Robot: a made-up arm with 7 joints.
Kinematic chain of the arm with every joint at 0, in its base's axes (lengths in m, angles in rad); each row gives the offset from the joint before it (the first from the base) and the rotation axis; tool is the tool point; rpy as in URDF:
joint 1: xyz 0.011 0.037 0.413 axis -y
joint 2: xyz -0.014 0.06 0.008 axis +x
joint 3: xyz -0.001 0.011 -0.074 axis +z
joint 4: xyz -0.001 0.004 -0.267 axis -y
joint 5: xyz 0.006 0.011 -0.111 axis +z
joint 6: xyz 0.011 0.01 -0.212 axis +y
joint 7: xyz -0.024 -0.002 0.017 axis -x
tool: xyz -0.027 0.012 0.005 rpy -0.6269 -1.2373 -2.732
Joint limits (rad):
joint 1: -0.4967..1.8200
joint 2: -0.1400..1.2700
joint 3: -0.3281..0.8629
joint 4: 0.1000..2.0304
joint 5: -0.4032..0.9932
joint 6: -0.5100..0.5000
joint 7: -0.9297..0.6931
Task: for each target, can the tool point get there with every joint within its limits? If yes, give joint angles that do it. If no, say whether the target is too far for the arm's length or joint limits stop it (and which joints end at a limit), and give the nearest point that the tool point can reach.
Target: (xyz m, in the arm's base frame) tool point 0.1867 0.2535 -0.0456
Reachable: yes | joints -0.0811 0.0334 0.4698 1.2646 0.5475 0.2553 -0.3569
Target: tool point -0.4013 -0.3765 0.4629
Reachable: no: joint limits stop it (at a limit: joint 1, joint 2, joint 3, joint 4, joint 5, joint 6, joint 7) | nearest point 0.1397 -0.0373 0.7177 | short by 0.688 m
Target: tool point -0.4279 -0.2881 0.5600
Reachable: no: joint limits stop it (at a limit: joint 1, joint 2, joint 3, joint 4, joint 5, joint 6, joint 7) | nearest point 0.1397 -0.0373 0.7177 | short by 0.640 m
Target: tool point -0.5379 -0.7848 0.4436
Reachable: no: too far | nearest point -0.3062 0.0018 -0.1329 | short by 1.002 m
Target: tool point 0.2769 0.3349 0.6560
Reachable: yes | joints 1.5246 0.2696 0.4144 1.7786 0.1490 -0.1468 -0.2051
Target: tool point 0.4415 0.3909 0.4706
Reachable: yes | joints 1.1906 0.3136 0.4427 1.2571 -0.0354 0.2325 0.3520
